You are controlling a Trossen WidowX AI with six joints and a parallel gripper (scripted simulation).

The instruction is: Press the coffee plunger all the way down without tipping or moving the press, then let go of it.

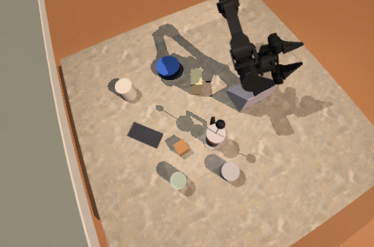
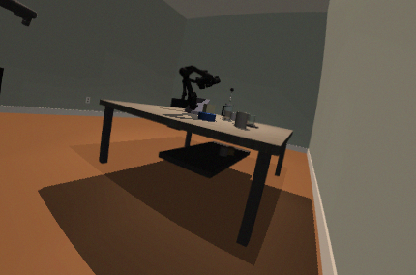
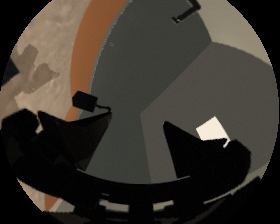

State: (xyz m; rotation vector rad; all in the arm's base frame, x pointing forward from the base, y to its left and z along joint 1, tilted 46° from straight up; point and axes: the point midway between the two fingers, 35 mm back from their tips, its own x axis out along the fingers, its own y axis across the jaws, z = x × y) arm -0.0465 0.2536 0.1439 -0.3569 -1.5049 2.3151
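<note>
Right now my gripper tip is 33 cm short of the coffee press, 6 cm to the right of it and 22 cm above it. The rest, counted from my gripper tip: yellow-green box: 29 cm ahead, 20 cm to the right, 30 cm below; then blue round tin: 38 cm ahead, 35 cm to the right, 33 cm below; then pale green cylinder: 54 cm ahead, 17 cm to the left, 32 cm below.
</note>
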